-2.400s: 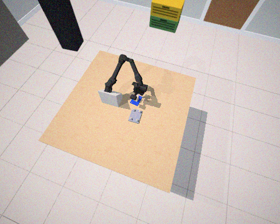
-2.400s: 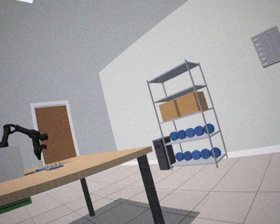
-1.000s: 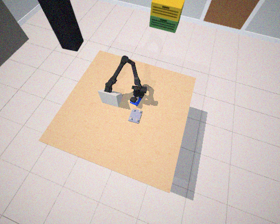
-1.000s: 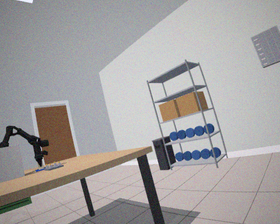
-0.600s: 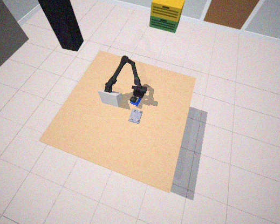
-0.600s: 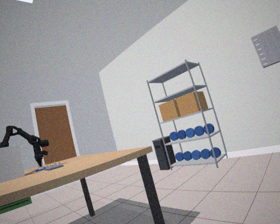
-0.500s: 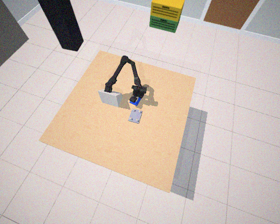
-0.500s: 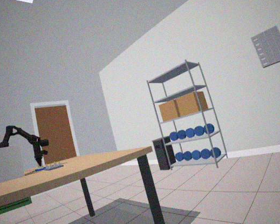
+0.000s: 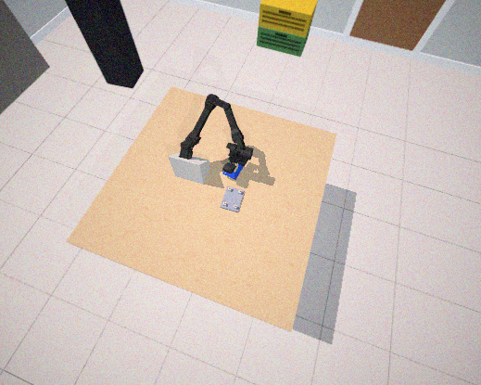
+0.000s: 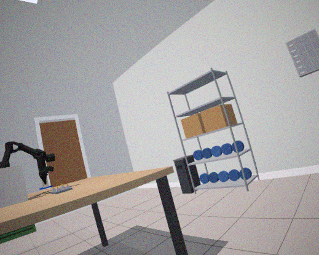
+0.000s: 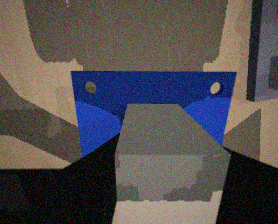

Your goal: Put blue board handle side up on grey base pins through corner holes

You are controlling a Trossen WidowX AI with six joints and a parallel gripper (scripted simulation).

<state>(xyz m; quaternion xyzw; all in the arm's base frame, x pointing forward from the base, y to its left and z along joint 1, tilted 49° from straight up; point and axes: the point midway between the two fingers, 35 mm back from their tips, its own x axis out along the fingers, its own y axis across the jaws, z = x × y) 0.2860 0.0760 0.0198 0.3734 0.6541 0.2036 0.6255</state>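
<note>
My gripper tip is 190 mm to the left of the grey base, 60 mm above it and 40 mm short of it. Also, from my gripper tip: flat blue board (10 mm below).
</note>
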